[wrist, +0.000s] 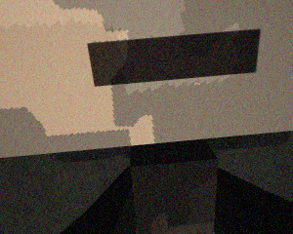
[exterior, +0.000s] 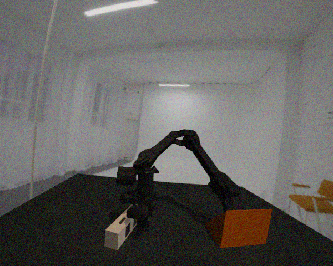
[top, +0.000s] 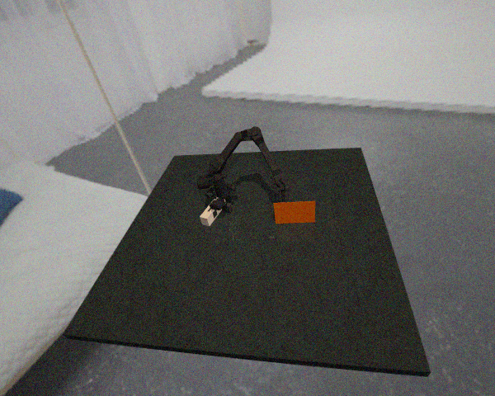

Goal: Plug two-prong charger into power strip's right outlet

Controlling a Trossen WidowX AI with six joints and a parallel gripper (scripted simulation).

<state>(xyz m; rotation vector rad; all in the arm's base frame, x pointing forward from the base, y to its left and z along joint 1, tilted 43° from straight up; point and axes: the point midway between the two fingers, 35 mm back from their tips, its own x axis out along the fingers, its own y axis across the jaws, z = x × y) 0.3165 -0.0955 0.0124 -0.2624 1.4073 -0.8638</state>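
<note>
Right now the dark two-prong charger is 2 cm ahead of my gripper tip, 1 cm to the right of it and 1 cm above it.
</note>
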